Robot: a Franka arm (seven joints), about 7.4 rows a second.
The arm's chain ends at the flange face. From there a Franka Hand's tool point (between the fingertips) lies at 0.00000 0.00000 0.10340 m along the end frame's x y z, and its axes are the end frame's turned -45 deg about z.
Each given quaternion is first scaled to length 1.
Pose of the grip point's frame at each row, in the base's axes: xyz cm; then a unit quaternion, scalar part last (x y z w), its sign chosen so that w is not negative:
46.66 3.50 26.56 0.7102 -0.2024 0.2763 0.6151
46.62 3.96 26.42 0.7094 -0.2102 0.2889 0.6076
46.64 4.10 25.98 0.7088 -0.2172 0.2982 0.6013
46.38 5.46 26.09 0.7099 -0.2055 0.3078 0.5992
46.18 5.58 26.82 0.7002 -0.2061 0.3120 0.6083
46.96 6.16 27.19 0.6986 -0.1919 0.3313 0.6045
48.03 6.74 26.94 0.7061 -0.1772 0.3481 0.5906
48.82 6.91 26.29 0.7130 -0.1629 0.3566 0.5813
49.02 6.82 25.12 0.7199 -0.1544 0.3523 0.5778
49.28 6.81 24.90 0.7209 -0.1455 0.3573 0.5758
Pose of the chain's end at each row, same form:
45.18 13.69 27.50 0.5787 -0.4588 0.4906 0.4625
45.02 14.13 27.40 0.5749 -0.4657 0.4994 0.4508
44.97 14.25 27.00 0.5717 -0.4719 0.5056 0.4414
44.41 15.57 27.05 0.5772 -0.4615 0.5137 0.4358
44.26 15.72 27.50 0.5680 -0.4583 0.5210 0.4426
44.57 16.21 27.70 0.5720 -0.4446 0.5374 0.4317
45.11 16.64 27.56 0.5846 -0.4339 0.5476 0.4124
45.52 16.68 27.01 0.5964 -0.4234 0.5519 0.4006
45.62 16.55 25.99 0.6060 -0.4181 0.5466 0.3990
45.69 16.47 25.74 0.6103 -0.4103 0.5504 0.3952

